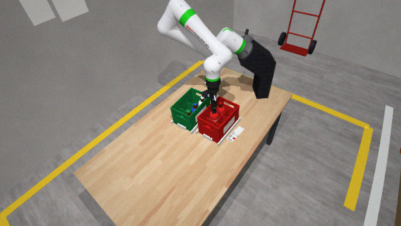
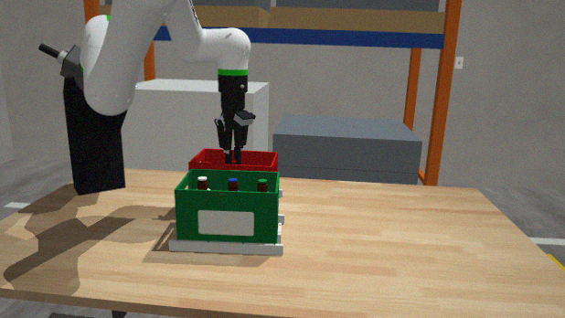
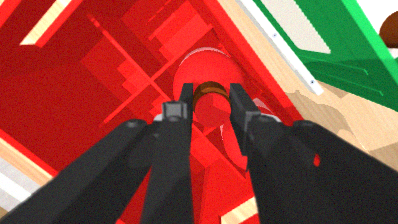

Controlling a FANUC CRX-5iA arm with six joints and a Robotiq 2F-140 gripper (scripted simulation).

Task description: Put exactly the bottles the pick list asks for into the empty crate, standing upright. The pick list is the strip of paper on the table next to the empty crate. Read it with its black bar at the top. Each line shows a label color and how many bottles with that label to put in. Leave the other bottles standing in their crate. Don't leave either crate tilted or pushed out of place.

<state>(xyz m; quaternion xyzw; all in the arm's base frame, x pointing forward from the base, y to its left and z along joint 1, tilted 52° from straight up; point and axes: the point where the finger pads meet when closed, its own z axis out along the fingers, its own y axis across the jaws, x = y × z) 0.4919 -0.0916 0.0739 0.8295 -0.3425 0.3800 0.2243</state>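
Right now the white-capped bottle is 13 cm to the right of my hand, 10 cm below it and 10 cm behind it. Round my hand: blue-label bottle: 15 cm to the right, 10 cm below, 1 cm behind; then red crate: 10 cm below, 4 cm to the left, 1 cm ahead; then red-capped bottle: 10 cm below, 8 cm behind, 3 cm to the left.
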